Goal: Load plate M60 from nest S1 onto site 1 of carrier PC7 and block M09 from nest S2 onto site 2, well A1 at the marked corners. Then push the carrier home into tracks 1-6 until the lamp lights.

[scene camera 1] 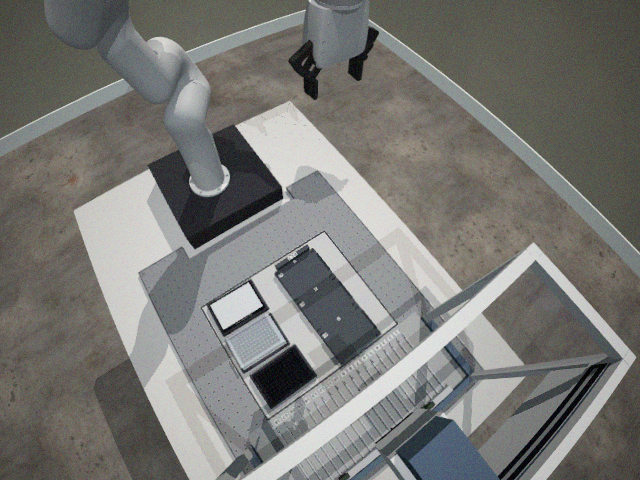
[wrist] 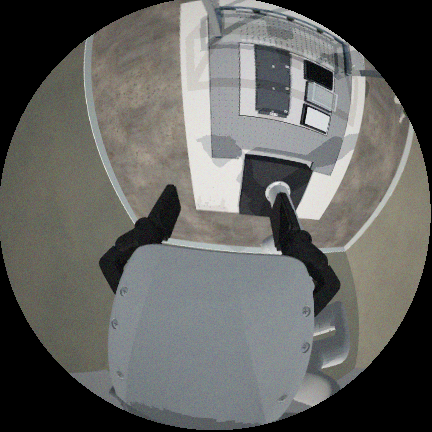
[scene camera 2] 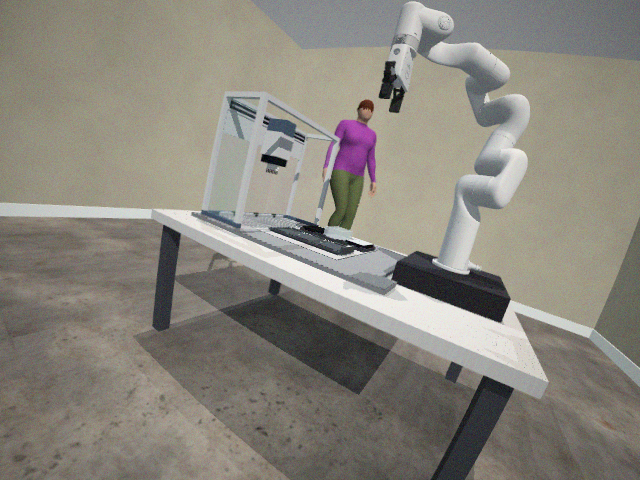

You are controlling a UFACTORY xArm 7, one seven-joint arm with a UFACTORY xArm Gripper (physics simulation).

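Places are measured from the arm's base along level axes (x ahead, y left, z up), in metres.
Where they show: gripper, fingertip midpoint: (scene camera 1: 333, 85) (wrist: 225, 199) (scene camera 2: 389, 105); arm's base, link origin: (scene camera 1: 210, 180) (wrist: 277, 191) (scene camera 2: 450, 267).
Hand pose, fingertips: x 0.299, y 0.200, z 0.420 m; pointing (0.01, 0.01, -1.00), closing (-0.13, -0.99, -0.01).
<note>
Things, the pixels of their top centre, and the offset from my fingertips. "spot": a spot on its surface instead.
- long dark grey carrier, top centre: (scene camera 1: 326, 300) (scene camera 2: 312, 233) (wrist: 274, 77) 0.210 m ahead, 0.177 m right, 0.451 m down
- white plate, top centre: (scene camera 1: 236, 305) (scene camera 2: 360, 242) (wrist: 317, 119) 0.062 m ahead, 0.366 m right, 0.455 m down
- block, top centre: (scene camera 1: 282, 375) (scene camera 2: 317, 227) (wrist: 320, 73) 0.281 m ahead, 0.387 m right, 0.455 m down
- blue head, surface spot: (scene camera 1: 447, 452) spot: 0.506 m ahead, 0.289 m right, 0.021 m down
My gripper (scene camera 1: 334, 82) (scene camera 2: 390, 101) (wrist: 225, 199) is open and empty, high above the table and far from the labware. The long dark grey carrier (scene camera 1: 330, 310) (scene camera 2: 310, 238) (wrist: 272, 77) lies flat beside a row of three nests, with small pale marks on it and no plate on its sites. The nests hold a white plate (scene camera 1: 236, 305) (wrist: 316, 120), a clear, pale grey plate (scene camera 1: 255, 341) (wrist: 321, 96) and a black plate or block (scene camera 1: 283, 377) (wrist: 318, 73). Labels, marked corners and the lamp are too small to make out.
The ribbed track deck (wrist: 280, 35) lies beyond the carrier's far end, inside a white-framed enclosure (scene camera 1: 439, 335) (scene camera 2: 252, 160) with a blue head (scene camera 1: 447, 452) (scene camera 2: 281, 125). The arm stands on a black base (scene camera 1: 248, 170) (scene camera 2: 449, 289). A person in purple (scene camera 2: 356, 147) stands behind the table.
</note>
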